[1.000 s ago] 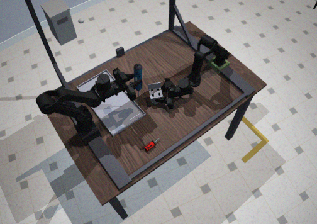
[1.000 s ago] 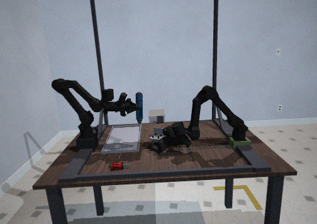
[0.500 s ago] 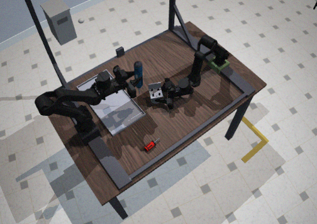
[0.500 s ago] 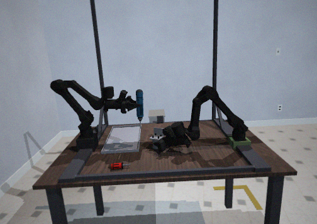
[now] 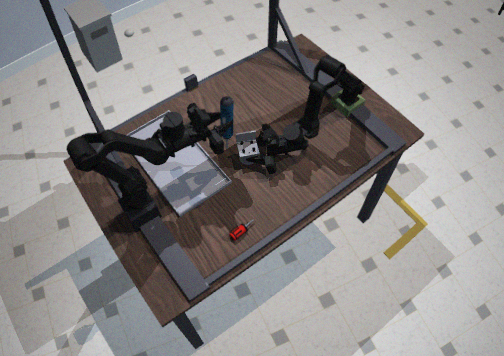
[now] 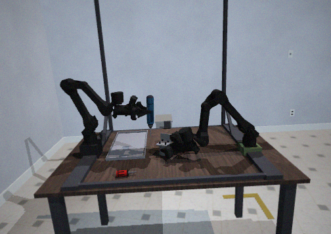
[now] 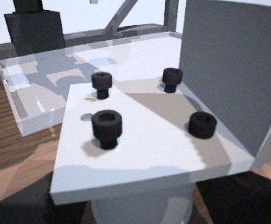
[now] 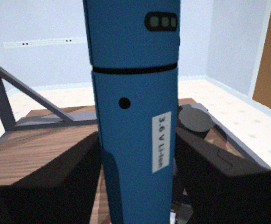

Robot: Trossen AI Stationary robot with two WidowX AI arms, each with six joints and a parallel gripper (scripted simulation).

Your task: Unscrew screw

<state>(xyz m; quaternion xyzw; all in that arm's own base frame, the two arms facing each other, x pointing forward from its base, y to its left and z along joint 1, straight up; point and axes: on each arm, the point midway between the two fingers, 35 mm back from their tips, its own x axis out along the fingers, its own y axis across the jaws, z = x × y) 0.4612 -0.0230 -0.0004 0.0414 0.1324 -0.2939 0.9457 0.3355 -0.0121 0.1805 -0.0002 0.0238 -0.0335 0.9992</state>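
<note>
Right now my left hand is 10 mm past the grey cylinder, 20 mm to the left of it and 10 mm above it. Round my left hand: dark frame rail (290 mm ahead, 30 mm to the left, 30 mm below); then screw (10 mm ahead, 10 mm to the right, 30 mm above); then bracket (10 mm behind, 20 mm to the right, 30 mm above).
</note>
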